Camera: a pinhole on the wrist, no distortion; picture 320 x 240 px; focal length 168.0 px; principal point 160.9 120.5 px. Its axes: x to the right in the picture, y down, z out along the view. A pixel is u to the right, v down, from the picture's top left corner.
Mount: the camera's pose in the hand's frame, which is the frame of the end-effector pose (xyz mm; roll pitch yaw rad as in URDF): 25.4 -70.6 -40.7 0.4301 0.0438 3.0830
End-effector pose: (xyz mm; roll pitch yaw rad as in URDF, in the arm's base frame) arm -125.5 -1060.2 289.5 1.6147 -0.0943 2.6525
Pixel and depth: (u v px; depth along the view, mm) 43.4 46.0 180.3
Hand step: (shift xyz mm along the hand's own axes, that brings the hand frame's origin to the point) 154.1 70.0 95.2
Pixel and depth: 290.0 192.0 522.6
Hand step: -399.0 -29.9 508.9
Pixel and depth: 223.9 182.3 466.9
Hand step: -168.6 -20.6 447.1
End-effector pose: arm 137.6 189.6 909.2 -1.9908 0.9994 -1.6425
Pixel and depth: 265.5 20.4 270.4
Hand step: -135.1 198.4 130.4
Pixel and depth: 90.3 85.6 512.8
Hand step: 240.1 228.0 390.0
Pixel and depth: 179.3 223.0 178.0
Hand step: -4.5 -93.4 165.3
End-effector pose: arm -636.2 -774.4 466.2 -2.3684 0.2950 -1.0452
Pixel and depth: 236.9 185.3 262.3
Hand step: -104.2 -45.6 234.4
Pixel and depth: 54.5 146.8 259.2
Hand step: 182.3 -8.5 218.8
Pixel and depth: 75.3 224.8 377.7
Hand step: 194.8 -136.3 408.4
